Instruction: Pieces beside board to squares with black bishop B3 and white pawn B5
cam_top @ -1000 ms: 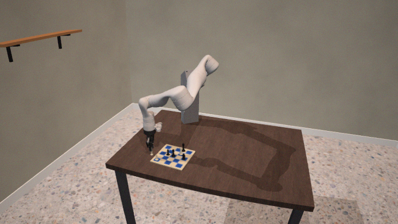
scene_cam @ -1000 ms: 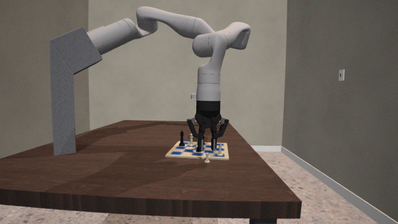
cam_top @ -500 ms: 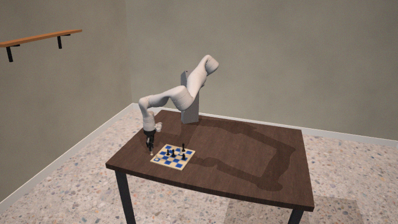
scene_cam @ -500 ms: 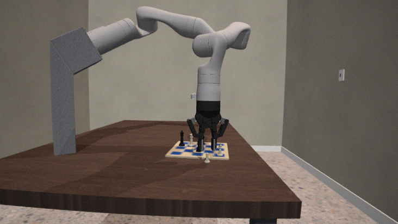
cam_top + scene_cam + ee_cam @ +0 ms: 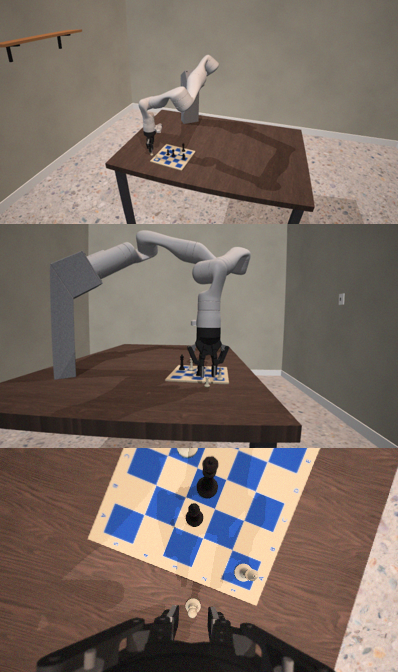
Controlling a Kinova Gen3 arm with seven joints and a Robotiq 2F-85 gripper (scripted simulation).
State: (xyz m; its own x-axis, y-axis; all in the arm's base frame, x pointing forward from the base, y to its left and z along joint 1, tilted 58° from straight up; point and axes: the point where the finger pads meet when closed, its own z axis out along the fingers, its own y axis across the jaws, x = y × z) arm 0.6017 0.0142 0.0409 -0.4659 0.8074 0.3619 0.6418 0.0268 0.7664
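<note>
Now: the white pawn 40 mm below my hand. Also, from my hand: black chess piece (160 mm behind, 130 mm to the left, 10 mm below); white queen (130 mm behind, 150 mm to the left, 20 mm below); chessboard (80 mm behind, 120 mm to the left, 50 mm below).
</note>
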